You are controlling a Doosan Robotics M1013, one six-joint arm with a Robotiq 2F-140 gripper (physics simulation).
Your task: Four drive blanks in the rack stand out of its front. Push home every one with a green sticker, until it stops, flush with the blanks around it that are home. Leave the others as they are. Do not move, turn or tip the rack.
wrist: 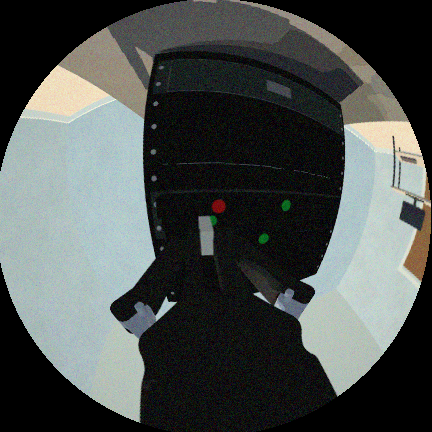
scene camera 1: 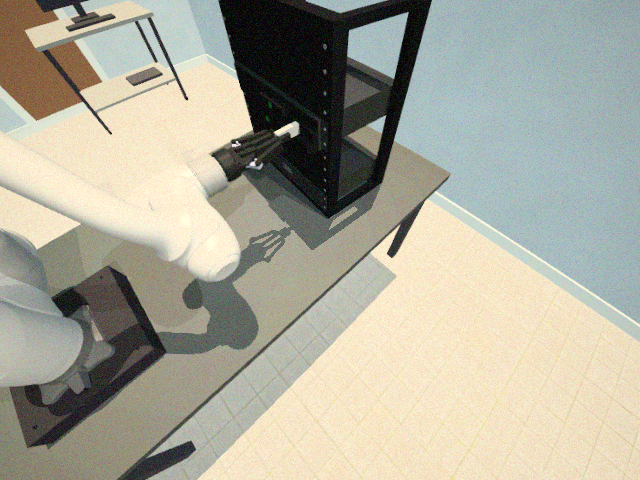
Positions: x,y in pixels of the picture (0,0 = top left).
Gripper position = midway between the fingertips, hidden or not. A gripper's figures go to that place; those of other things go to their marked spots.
Labels:
My gripper (wrist: 203,220) is 0.22 m from the lens. A black rack (wrist: 201,106): 0.26 m from the lens.

